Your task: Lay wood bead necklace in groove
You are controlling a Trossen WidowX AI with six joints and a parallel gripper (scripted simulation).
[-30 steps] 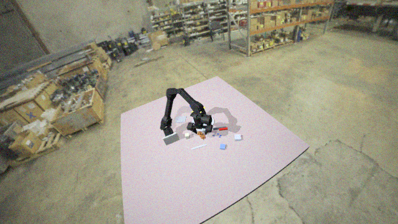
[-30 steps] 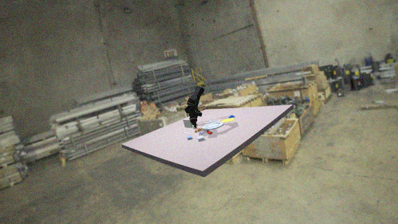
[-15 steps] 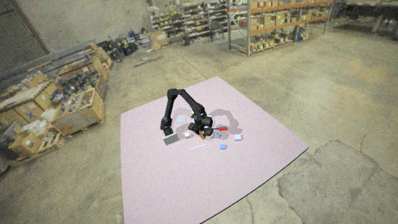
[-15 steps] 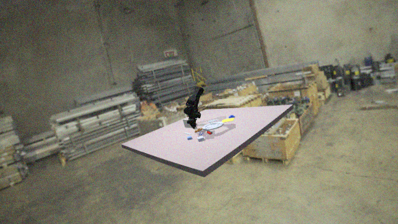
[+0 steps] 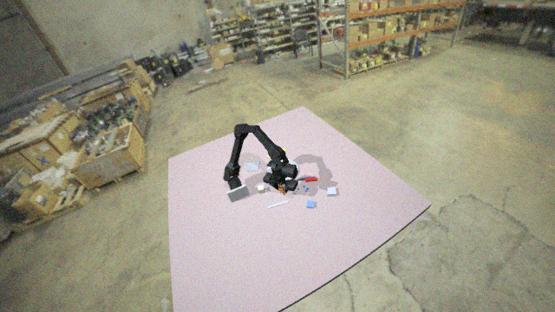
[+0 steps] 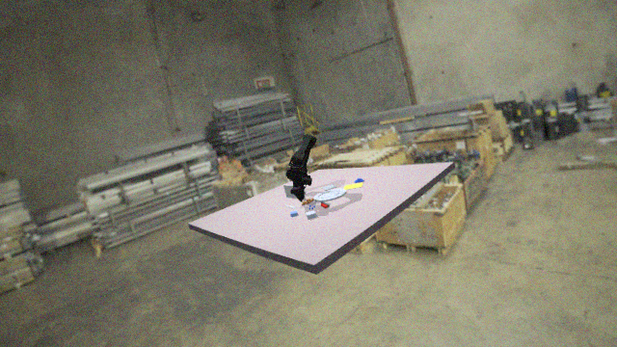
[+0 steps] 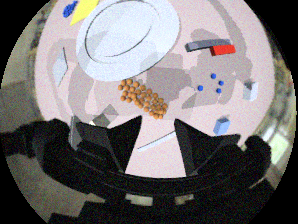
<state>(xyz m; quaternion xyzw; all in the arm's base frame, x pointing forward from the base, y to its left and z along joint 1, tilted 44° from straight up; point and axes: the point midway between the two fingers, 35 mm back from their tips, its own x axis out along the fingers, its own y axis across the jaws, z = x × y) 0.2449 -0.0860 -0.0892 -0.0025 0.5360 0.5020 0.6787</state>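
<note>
My gripper tip is now 5 cm past the white stick, 6 cm to the left of it and 2 cm above it. Also, from my gripper tip: cream cube (11 cm behind, 7 cm to the left, 1 cm below); red-handled tool (17 cm ahead, 2 cm to the left, 2 cm below); blue block (11 cm ahead, 14 cm to the right, 2 cm below).
</note>
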